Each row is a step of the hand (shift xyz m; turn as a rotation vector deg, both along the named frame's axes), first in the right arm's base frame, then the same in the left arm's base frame.
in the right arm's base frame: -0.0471 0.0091 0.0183 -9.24 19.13 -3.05
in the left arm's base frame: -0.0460 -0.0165 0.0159 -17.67 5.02 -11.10
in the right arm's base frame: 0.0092 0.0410 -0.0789 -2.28 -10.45 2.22
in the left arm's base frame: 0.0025 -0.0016 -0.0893 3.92 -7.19 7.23
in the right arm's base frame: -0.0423 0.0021 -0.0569 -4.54 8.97 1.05
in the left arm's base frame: -0.0192 -0.0500 -0.0465 -9.07 3.28 -3.03
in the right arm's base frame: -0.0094 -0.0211 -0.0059 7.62 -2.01 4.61
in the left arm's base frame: 0.0069 -0.0220 0.0060 5.85 5.56 4.27
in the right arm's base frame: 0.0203 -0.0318 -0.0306 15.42 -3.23 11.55
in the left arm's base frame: 0.0421 -0.0204 -0.0130 10.79 12.73 10.16
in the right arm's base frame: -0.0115 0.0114 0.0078 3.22 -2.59 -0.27
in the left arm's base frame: -0.0175 0.0033 0.0023 4.07 0.29 0.73
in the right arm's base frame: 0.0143 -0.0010 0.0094 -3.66 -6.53 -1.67
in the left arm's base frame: 0.0091 0.0125 0.0073 1.51 -7.23 2.07
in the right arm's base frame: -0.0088 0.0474 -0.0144 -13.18 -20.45 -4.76
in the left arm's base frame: -0.0313 0.0185 -0.0348 3.31 -23.53 7.05
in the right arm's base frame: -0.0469 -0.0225 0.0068 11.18 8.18 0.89
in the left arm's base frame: -0.0241 -0.0415 0.0212 3.44 12.76 -4.25
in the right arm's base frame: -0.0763 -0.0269 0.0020 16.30 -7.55 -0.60
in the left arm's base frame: -0.0427 -0.0651 0.0220 17.09 5.34 1.63
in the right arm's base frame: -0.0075 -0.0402 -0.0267 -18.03 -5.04 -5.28
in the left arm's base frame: 0.0249 -0.0419 -0.0029 -9.43 -17.00 -0.45
